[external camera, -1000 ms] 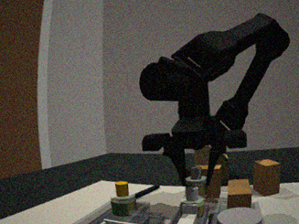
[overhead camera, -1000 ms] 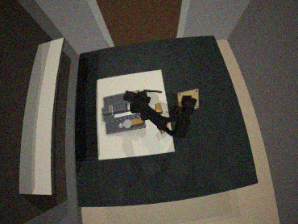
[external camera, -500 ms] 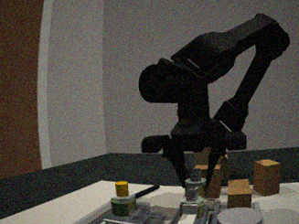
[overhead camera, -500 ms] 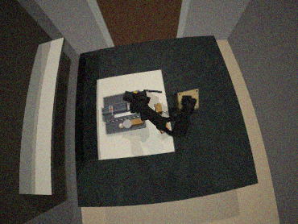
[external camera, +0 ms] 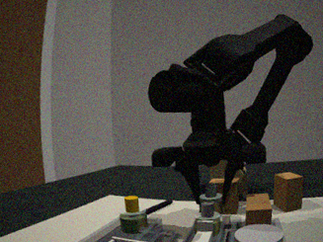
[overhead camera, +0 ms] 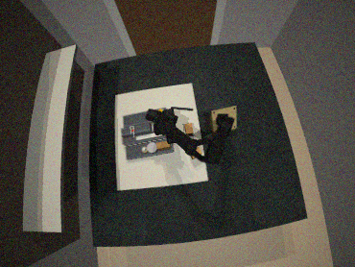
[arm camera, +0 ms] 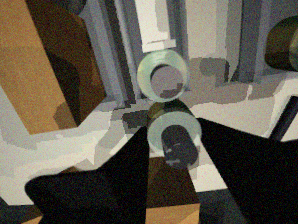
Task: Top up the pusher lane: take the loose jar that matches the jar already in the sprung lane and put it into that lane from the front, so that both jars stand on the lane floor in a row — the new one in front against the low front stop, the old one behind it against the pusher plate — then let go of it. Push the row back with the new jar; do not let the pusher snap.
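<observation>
My gripper tip is now 100 mm short of the white mat, 10 mm to the left of it and 50 mm above it. From my gripper tip the other things lie so: grey disc (120 mm ahead, 90 mm to the left, 20 mm below); thin black stick (70 mm behind, 150 mm to the right, 40 mm below).
</observation>
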